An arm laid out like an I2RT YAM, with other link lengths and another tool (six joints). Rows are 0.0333 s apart.
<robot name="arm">
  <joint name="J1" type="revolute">
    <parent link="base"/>
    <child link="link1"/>
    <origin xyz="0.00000 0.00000 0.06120" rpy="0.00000 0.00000 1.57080"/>
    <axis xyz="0 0 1"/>
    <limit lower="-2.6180" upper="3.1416"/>
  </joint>
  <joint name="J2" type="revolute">
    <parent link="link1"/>
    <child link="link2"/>
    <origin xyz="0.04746 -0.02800 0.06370" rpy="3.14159 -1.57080 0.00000"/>
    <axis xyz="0 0 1"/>
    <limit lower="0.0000" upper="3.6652"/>
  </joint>
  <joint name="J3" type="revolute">
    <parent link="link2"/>
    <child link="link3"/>
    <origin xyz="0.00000 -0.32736 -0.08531" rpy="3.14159 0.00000 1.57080"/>
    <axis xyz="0 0 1"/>
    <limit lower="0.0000" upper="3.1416"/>
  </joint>
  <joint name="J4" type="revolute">
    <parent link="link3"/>
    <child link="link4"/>
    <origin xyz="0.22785 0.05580 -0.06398" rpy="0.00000 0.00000 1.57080"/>
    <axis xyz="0 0 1"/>
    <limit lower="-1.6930" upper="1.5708"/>
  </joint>
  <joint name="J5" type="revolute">
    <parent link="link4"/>
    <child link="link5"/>
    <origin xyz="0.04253 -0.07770 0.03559" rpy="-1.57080 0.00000 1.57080"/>
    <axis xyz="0 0 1"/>
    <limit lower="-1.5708" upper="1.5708"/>
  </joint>
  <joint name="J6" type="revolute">
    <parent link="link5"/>
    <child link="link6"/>
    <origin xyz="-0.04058 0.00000 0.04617" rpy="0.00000 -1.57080 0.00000"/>
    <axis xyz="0 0 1"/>
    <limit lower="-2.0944" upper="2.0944"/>
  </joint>
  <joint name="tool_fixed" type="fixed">
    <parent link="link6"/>
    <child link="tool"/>
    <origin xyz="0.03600 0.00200 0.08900" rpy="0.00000 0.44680 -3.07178"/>
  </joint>
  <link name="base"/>
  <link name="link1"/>
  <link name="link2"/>
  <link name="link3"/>
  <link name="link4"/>
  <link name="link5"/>
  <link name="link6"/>
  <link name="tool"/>
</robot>
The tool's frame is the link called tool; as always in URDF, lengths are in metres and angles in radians.
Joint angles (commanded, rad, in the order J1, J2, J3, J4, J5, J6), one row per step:
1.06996, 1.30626, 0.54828, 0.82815, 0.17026, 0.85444
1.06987, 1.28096, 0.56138, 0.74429, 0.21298, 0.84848
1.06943, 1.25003, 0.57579, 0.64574, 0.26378, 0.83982
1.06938, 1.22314, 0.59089, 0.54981, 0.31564, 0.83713
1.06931, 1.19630, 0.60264, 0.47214, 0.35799, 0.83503
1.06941, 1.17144, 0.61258, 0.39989, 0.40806, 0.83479
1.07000, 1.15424, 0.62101, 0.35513, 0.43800, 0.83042
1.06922, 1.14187, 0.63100, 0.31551, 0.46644, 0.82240
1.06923, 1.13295, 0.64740, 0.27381, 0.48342, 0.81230
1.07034, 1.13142, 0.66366, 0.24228, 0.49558, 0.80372
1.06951, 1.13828, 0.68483, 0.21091, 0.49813, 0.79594
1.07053, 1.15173, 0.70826, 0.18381, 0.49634, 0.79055
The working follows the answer.
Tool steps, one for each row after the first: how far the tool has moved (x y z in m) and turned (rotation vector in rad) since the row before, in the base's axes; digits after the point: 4 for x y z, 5 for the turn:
0.0031, -0.0065, -0.0041, -0.04270, 0.01902, -0.04304
0.0030, -0.0092, -0.0049, -0.05254, 0.01907, -0.05123
0.0027, -0.0094, -0.0051, -0.05058, 0.02151, -0.05169
0.0013, -0.0093, -0.0027, -0.03789, 0.01361, -0.04200
0.0019, -0.0102, -0.0028, -0.03638, 0.01171, -0.04945
0.0007, -0.0065, -0.0003, -0.02265, 0.00220, -0.02826
0.0015, -0.0058, -0.0001, -0.02415, -0.00087, -0.02739
0.0006, -0.0038, 0.0012, -0.02429, -0.00063, -0.01480
0.0007, -0.0015, 0.0011, -0.02041, -0.00026, -0.00912
0.0012, 0.0007, 0.0008, -0.02170, 0.00362, -0.00172
0.0011, 0.0030, 0.0007, -0.01926, 0.00582, 0.00393

Tool pose at each row, in the base's axes (x y z in m, rotation vector in rad; rounded; the steps above come from the unrounded poses):
0.1747, 0.3122, 0.3138, -1.33393, 0.33166, -1.37532
0.1778, 0.3057, 0.3097, -1.38279, 0.34729, -1.41318
0.1808, 0.2965, 0.3047, -1.43980, 0.36252, -1.46098
0.1836, 0.2871, 0.2996, -1.49727, 0.38106, -1.50659
0.1849, 0.2778, 0.2969, -1.53842, 0.39621, -1.54497
0.1868, 0.2676, 0.2941, -1.57691, 0.41768, -1.58979
0.1875, 0.2611, 0.2938, -1.59638, 0.42624, -1.61952
0.1890, 0.2553, 0.2937, -1.61415, 0.43132, -1.65160
0.1896, 0.2515, 0.2949, -1.63179, 0.42535, -1.67428
0.1904, 0.2500, 0.2960, -1.64669, 0.41744, -1.69068
0.1916, 0.2507, 0.2968, -1.66566, 0.40369, -1.69928
0.1928, 0.2538, 0.2974, -1.68452, 0.38771, -1.70082

